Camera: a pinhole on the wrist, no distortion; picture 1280 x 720 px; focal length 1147.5 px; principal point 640.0 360.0 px. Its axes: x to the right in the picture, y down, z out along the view. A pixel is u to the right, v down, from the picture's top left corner.
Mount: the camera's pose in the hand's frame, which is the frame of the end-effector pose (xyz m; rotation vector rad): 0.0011 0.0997 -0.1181 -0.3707 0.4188 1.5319
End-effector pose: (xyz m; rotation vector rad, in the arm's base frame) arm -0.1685 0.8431 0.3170 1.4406 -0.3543 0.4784
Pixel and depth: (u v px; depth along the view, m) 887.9 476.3 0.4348
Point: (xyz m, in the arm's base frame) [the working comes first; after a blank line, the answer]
In the camera's frame: 0.0939 0.0441 0.4348

-0.3847 0.6479 0.6600
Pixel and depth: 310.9 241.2 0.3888
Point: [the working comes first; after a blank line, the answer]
In the camera's frame: -0.1115 -0.0403 0.3888

-0.2055 0.5874 0.5350
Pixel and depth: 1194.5 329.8 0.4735
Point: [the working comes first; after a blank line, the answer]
In the camera's frame: 0.2288 -0.0125 0.4735

-0.4078 0.6948 0.8019
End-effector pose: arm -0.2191 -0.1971 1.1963 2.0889 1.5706 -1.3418
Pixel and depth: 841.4 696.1 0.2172
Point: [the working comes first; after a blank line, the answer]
In the camera's frame: 0.0381 0.0636 0.2172

-0.0484 -0.3676 1.1261
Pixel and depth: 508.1 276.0 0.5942
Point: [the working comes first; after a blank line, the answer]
In the camera's frame: -0.0683 -0.0435 0.5942

-0.1740 -0.5626 0.7928
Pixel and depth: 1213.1 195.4 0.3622
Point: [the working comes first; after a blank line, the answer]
In the camera's frame: 0.1809 -0.0520 0.3622

0.0887 -0.4035 0.9399
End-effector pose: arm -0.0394 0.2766 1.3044 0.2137 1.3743 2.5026
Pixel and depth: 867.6 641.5 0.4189
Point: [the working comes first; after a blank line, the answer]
In the camera's frame: 0.0831 0.1028 0.4189

0.0367 0.2271 1.7352
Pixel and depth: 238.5 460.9 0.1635
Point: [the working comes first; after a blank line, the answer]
In the camera's frame: -0.0572 0.0144 0.1635

-0.0398 0.2511 1.4414
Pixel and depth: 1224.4 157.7 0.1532
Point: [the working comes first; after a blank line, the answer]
In the camera's frame: 0.0780 -0.0270 0.1532

-0.1170 0.1455 1.4961
